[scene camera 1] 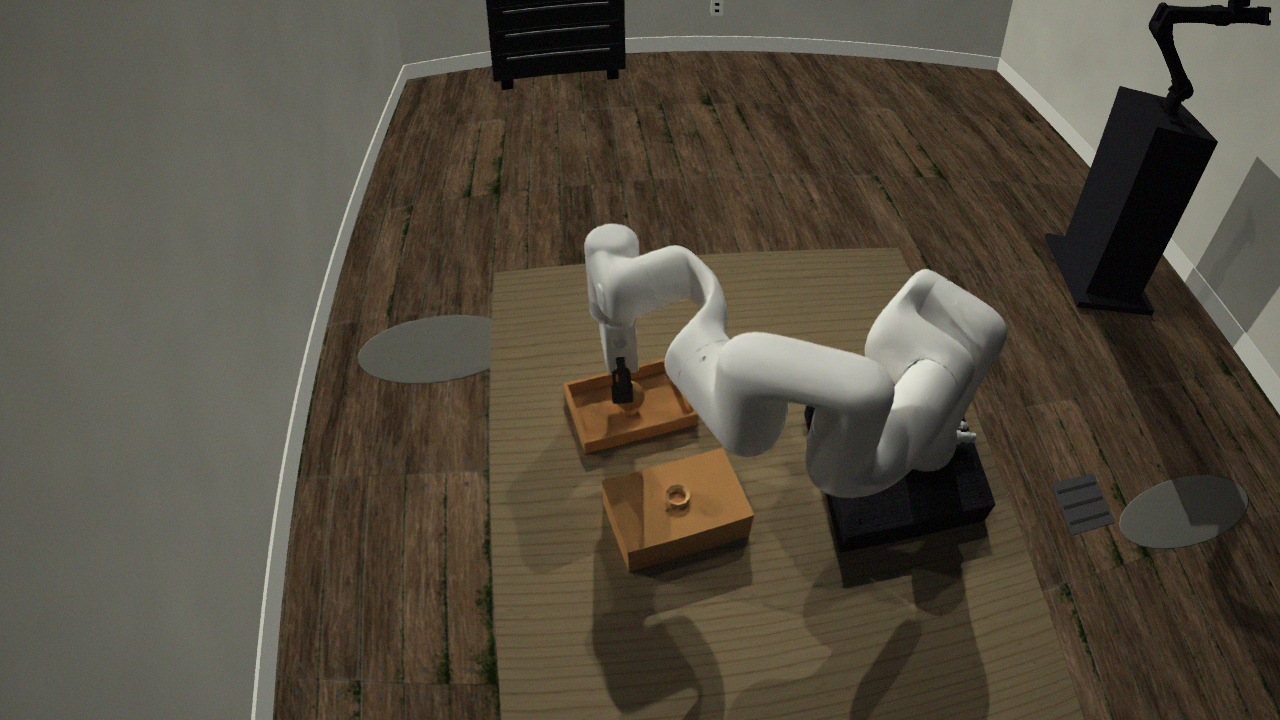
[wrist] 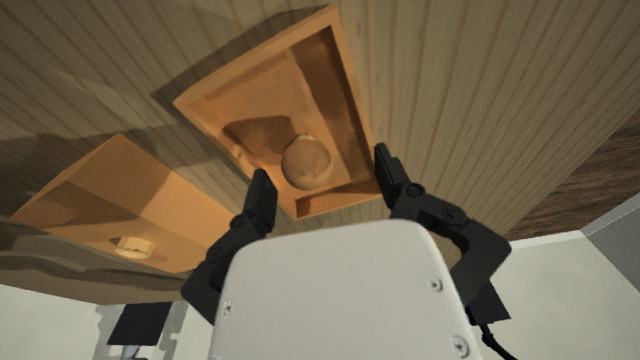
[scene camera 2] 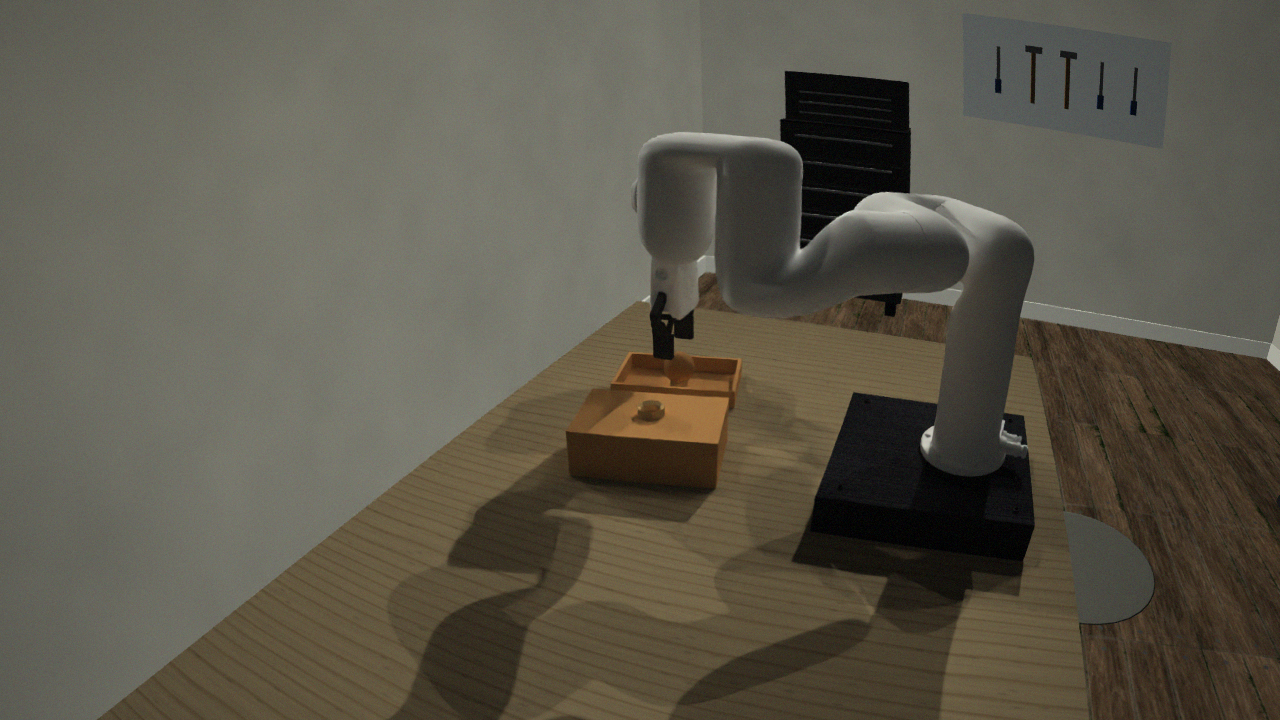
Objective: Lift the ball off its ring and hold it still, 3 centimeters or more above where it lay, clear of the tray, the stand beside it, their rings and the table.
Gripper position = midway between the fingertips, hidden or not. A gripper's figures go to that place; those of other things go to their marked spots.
Scene:
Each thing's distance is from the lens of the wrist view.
gripper (wrist: 321,169): 0.15 m
orange-tan ball (wrist: 306,164): 0.16 m

